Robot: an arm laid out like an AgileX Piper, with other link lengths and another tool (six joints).
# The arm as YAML. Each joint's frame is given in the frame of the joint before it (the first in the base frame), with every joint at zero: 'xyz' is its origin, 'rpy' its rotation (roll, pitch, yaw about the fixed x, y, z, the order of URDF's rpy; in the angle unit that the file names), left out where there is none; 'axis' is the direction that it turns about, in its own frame. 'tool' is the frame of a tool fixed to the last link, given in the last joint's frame.
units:
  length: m
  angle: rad
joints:
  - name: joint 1
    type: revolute
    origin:
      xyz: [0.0, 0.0, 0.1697]
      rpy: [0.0, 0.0, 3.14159]
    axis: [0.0, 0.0, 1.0]
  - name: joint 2
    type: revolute
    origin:
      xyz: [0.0, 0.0, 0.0]
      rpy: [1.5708, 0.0, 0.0]
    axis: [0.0, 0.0, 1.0]
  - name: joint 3
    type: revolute
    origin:
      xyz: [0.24, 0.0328, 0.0]
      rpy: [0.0, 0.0, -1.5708]
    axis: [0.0, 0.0, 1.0]
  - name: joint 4
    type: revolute
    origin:
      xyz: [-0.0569, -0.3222, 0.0]
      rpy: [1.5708, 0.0, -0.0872]
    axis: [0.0, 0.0, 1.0]
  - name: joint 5
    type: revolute
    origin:
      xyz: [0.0, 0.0, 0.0]
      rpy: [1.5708, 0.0, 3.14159]
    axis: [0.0, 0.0, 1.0]
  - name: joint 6
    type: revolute
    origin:
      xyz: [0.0, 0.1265, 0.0]
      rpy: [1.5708, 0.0, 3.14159]
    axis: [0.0, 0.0, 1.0]
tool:
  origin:
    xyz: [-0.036, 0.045, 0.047]
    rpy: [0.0, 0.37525, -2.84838]
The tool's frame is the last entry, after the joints.
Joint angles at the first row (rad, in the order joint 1, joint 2, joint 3, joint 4, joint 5, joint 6):
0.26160, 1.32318, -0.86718, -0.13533, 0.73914, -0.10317
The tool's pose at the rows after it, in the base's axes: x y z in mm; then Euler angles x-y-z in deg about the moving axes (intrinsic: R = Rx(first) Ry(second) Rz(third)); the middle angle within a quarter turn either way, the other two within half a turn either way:
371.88 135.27 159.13 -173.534 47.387 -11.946
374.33 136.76 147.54 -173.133 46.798 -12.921
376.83 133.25 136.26 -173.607 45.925 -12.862
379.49 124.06 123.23 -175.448 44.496 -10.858
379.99 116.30 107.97 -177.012 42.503 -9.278
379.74 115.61 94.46 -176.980 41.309 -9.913
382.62 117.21 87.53 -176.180 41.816 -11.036
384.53 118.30 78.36 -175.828 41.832 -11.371
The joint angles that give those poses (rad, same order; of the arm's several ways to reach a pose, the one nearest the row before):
0.25809, 1.36535, -0.86741, -0.13533, 0.71403, -0.10317
0.25809, 1.40078, -0.86739, -0.13534, 0.68739, -0.11367
0.24609, 1.43334, -0.86817, -0.13438, 0.67100, -0.12639
0.22189, 1.46775, -0.86850, -0.13530, 0.66491, -0.12737
0.20228, 1.50660, -0.86851, -0.13530, 0.66286, -0.12921
0.19910, 1.54390, -0.86852, -0.13532, 0.64582, -0.14049
0.19908, 1.56910, -0.86934, -0.13529, 0.61055, -0.15139
0.19909, 1.59856, -0.86931, -0.13530, 0.57968, -0.15239

